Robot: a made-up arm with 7 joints.
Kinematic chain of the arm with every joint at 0, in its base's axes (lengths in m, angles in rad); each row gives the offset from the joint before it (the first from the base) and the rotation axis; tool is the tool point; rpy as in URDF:
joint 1: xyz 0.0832 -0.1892 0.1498 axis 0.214 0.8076 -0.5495
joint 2: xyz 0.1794 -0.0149 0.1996 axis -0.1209 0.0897 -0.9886
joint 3: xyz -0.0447 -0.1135 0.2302 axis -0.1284 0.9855 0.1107
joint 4: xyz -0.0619 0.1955 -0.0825 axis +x
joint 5: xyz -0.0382 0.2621 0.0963 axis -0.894 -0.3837 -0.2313
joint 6: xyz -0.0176 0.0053 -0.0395 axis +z
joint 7: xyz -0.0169 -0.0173 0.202 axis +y
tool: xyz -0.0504 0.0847 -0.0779 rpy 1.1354 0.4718 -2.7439
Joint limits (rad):
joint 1: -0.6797..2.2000
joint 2: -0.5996..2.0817
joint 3: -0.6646..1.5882
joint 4: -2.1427..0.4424
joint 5: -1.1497..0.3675
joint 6: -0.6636..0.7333
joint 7: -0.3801..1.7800
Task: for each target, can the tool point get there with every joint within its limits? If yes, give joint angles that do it. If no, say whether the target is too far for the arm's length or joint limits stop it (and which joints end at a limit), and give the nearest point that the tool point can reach.
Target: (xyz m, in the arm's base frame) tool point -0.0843 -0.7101 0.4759
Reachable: no: joint limits stop it (at a limit: joint 1, joint 2, joint 4, joint 5, joint 6) | nearest point -0.1570 -0.6751 0.4438 | short by 0.087 m
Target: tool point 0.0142 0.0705 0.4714
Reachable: yes | joints 0.4501 -0.2356 0.4004 -1.3722 -0.6404 0.0307 0.5000
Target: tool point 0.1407 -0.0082 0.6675
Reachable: yes | joints 0.4107 -0.3663 -0.4070 -0.2366 -0.8748 0.0808 0.2692
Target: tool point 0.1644 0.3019 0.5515
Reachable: yes | joints 0.1699 0.1645 0.0944 -0.7031 -0.1399 0.1974 1.1414
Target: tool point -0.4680 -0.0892 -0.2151
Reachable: no: joint limits stop it (at a limit: joint 1, joint 2, joint 5, joint 7) | nearest point -0.3465 -0.1873 -0.2010 | short by 0.157 m
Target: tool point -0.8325 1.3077 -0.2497
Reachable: no: too far | nearest point -0.3200 0.4430 0.2892 | short by 1.141 m
